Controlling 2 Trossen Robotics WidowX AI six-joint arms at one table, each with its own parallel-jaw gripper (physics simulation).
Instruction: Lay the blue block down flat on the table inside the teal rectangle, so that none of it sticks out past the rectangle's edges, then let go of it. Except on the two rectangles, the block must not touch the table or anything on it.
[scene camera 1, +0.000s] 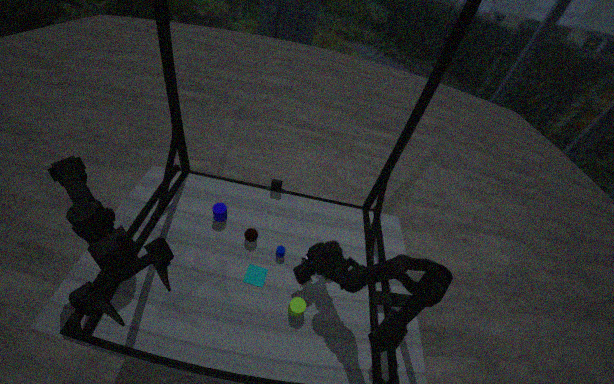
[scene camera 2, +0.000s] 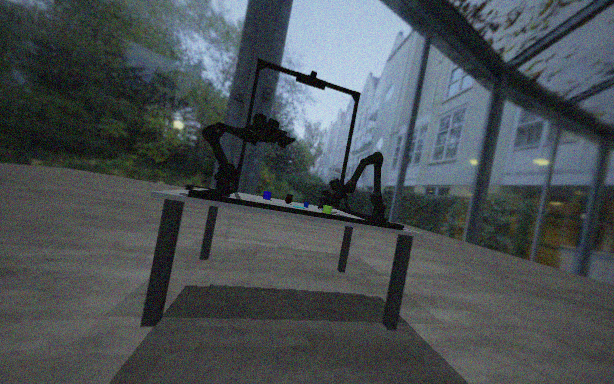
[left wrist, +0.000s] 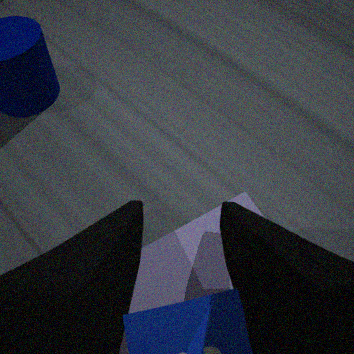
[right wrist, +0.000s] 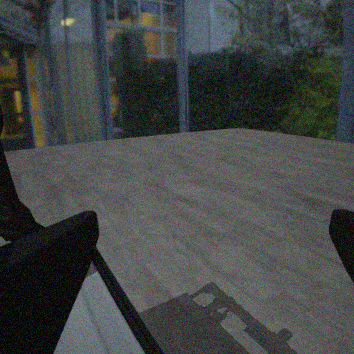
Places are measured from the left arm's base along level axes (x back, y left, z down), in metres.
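Pixels of known places: left gripper, between the fingertips: (scene camera 1: 305, 256) (scene camera 2: 319, 208) (left wrist: 181, 212); right gripper, between the fingertips: (scene camera 1: 147, 307) (scene camera 2: 291, 136) (right wrist: 214, 222); left arm's base, origin of its link: (scene camera 1: 381, 340) (scene camera 2: 377, 219); right arm's base, origin of its link: (scene camera 2: 221, 191).
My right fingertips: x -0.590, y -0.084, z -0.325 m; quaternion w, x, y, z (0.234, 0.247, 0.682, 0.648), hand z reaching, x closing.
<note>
For each thing: its middle in the pictures, then the offset to it from my right fingertips. "spot": a spot on its surface instead.
- blue block, a spot on its surface: (left wrist: 170, 327) spot: dx +0.414, dy -0.222, dz +0.324 m
- pale lilac rectangle, a spot on its surface: (left wrist: 160, 272) spot: dx +0.405, dy -0.236, dz +0.343 m
- teal rectangle, a spot on its surface: (scene camera 1: 255, 275) (scene camera 2: 298, 207) spot: dx +0.213, dy -0.200, dz +0.343 m
- small blue cylinder, middle of its body: (left wrist: 15, 67) (scene camera 1: 280, 251) (scene camera 2: 306, 204) dx +0.309, dy -0.279, dz +0.329 m
- yellow-green cylinder, middle of its body: (scene camera 1: 296, 307) (scene camera 2: 327, 209) dx +0.334, dy -0.069, dz +0.322 m
- dark red ball, middle of its body: (scene camera 1: 251, 235) dx +0.206, dy -0.352, dz +0.319 m
- larger blue cylinder, middle of its body: (scene camera 1: 220, 212) dx +0.087, dy -0.462, dz +0.317 m
The blue block (left wrist: 170, 327) is between the fingers of my left gripper (left wrist: 181, 212) (scene camera 1: 303, 273), which is shut on it. The block's far part shows at the bottom of the left wrist view, over a pale lilac rectangle (left wrist: 160, 272); I cannot tell whether it touches that rectangle. In scene camera 1 the arm hides the block. The teal rectangle (scene camera 1: 255, 275) (scene camera 2: 300, 206) lies on the table, to the left of my left gripper in scene camera 1. My right gripper (scene camera 1: 146, 307) (scene camera 2: 291, 141) (right wrist: 214, 222) is open and empty, high up at the picture's left.
A small blue cylinder (scene camera 1: 280, 251) (scene camera 2: 306, 204) (left wrist: 25, 70) stands above and right of the teal rectangle in scene camera 1. A yellow-green cylinder (scene camera 1: 297, 305) (scene camera 2: 327, 209) stands below right of it. A dark red ball (scene camera 1: 251, 234) and a larger blue cylinder (scene camera 1: 220, 212) are farther back.
</note>
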